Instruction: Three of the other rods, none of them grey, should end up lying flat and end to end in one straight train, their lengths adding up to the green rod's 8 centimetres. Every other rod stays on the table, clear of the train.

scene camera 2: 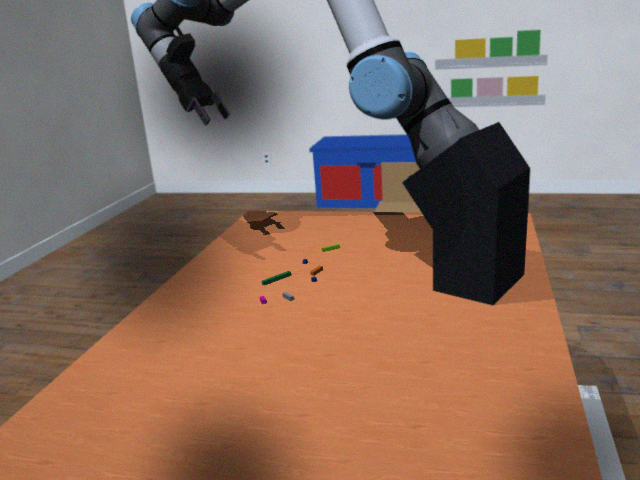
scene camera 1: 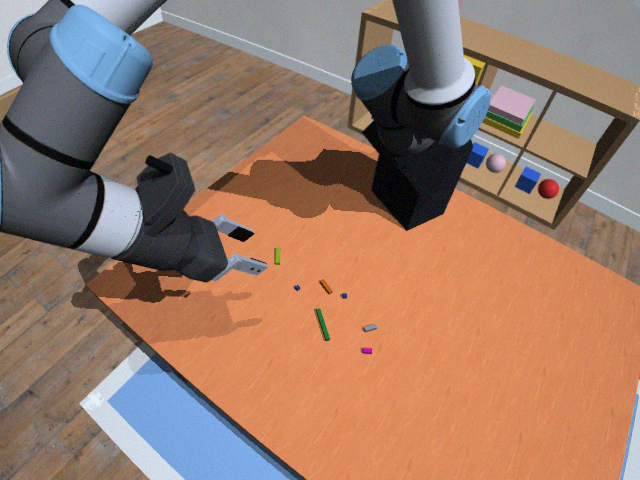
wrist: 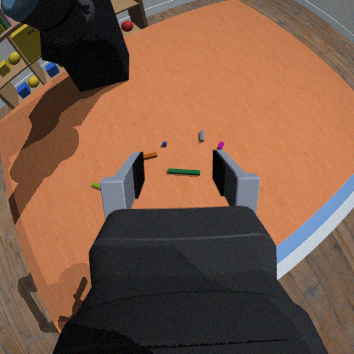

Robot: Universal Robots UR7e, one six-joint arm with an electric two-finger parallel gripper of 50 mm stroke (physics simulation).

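Frame: origin at the arm's base, x left, y back, z up, level; millimetres.
Seen in the pictures: gripper, fingertip midpoint: [scene camera 2: 217,119] [scene camera 1: 255,252] [wrist: 177,164]; arm's base at its link origin: [scene camera 2: 450,151] [wrist: 67,18].
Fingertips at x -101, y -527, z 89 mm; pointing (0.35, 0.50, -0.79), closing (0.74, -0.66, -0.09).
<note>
Offsets run from my fingertips to a thing's top centre. Level surfaces: height alone.
The long green rod @[dx +78, dy +113, dz -375 mm] [scene camera 1: 322,324] [scene camera 2: 276,277] [wrist: 183,172] lies flat. A lime rod @[dx -106, dy +239, dz -375 mm] [scene camera 1: 277,255] [scene camera 2: 330,248] [wrist: 96,185] lies apart from it, partly hidden in the wrist view. An orange rod @[dx +44, dy +209, dz -375 mm] [scene camera 1: 325,286] [scene camera 2: 316,270] [wrist: 150,155] lies between them. Two small blue pieces lie near the orange rod: one blue piece @[dx -19, dy +175, dz -375 mm] [scene camera 1: 297,287] [scene camera 2: 305,261] and another blue piece @[dx +95, dy +205, dz -375 mm] [scene camera 1: 344,295] [scene camera 2: 313,279] [wrist: 164,144]. A grey rod @[dx +182, dy +152, dz -375 mm] [scene camera 1: 370,328] [scene camera 2: 287,296] [wrist: 202,136] lies near a short magenta rod @[dx +195, dy +96, dz -375 mm] [scene camera 1: 367,350] [scene camera 2: 263,299] [wrist: 221,145]. No rods touch. My gripper [scene camera 1: 245,249] [scene camera 2: 217,114] [wrist: 177,164] is open and empty, high above the table.
The rods lie on an orange table @[dz -385 mm] [scene camera 1: 465,361] [scene camera 2: 310,387] [wrist: 250,90]. The arm's black base [scene camera 1: 418,186] [scene camera 2: 478,222] [wrist: 95,55] stands on it, well apart from the rods. A wooden shelf unit [scene camera 1: 547,54] stands behind the table.
</note>
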